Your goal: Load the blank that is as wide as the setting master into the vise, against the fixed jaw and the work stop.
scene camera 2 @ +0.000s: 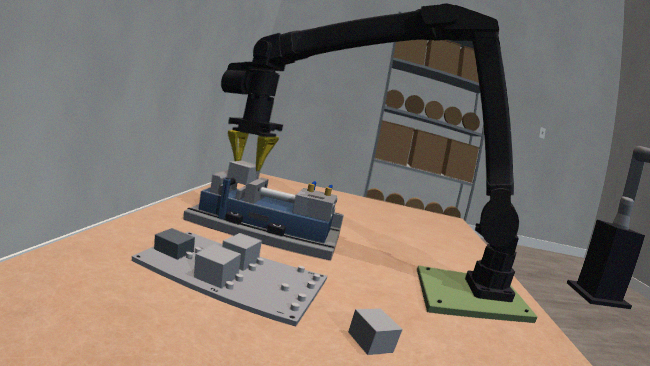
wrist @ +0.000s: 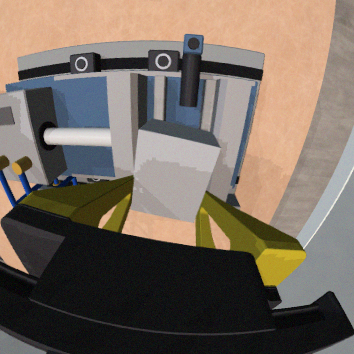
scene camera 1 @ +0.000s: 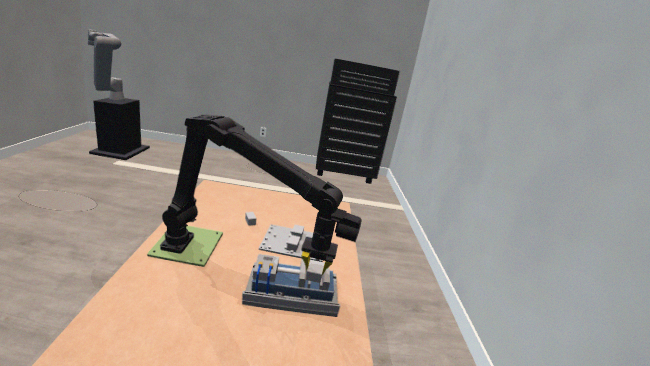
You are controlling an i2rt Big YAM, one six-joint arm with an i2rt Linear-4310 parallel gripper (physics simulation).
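Frame: origin at the arm's base, x ahead, y left, z up, level; millimetres.
Seen in the pictures: gripper, between the fingertips: (scene camera 2: 247, 168) (wrist: 167, 189) (scene camera 1: 314, 271); arm's base, origin of its link: (scene camera 2: 488, 289) (scene camera 1: 177, 242).
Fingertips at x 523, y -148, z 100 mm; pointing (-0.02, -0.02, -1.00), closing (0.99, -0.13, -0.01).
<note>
Offsets run from my fingertips to a thing's middle.
My gripper (scene camera 1: 315, 271) (scene camera 2: 248, 166) (wrist: 167, 189) is shut on a light grey blank {dy +13, dx +2, dz -7 mm} (scene camera 2: 242, 171) (wrist: 175, 172), its yellow fingers on two opposite sides. The blank is over the gap between the vise's fixed jaw {dy +28, dx +39, dz -33 mm} (scene camera 2: 218, 182) (wrist: 236, 110) and moving jaw (scene camera 2: 256, 191) (wrist: 121, 115), and its upper part stands above them. It looks slightly turned against the jaws in the wrist view. Its underside is hidden. The work stop, a black rod {dy +74, dx +8, dz -21 mm} (wrist: 189, 82) on a blue post {dy +96, dx +7, dz -52 mm} (scene camera 2: 225, 200), is at the gap's side; the blank looks apart from it. I cannot tell which block is the setting master.
A grey plate {dy +299, dx -87, dz -107 mm} (scene camera 1: 275, 245) (scene camera 2: 275, 302) with pegs stands beside the blue vise {dy +20, dx -61, dz -62 mm} (scene camera 1: 287, 281) (scene camera 2: 285, 222). It bears a dark block {dy +306, dx +9, dz -91 mm} (scene camera 2: 174, 243) and two light grey blocks {dy +343, dx -82, dz -85 mm} (scene camera 2: 217, 265) {dy +257, dx -89, dz -85 mm} (scene camera 2: 242, 250). A loose grey block {dy +402, dx -301, dz -93 mm} (scene camera 1: 250, 218) (scene camera 2: 375, 330) lies between the plate and the green base plate (scene camera 1: 212, 245) (scene camera 2: 445, 310).
</note>
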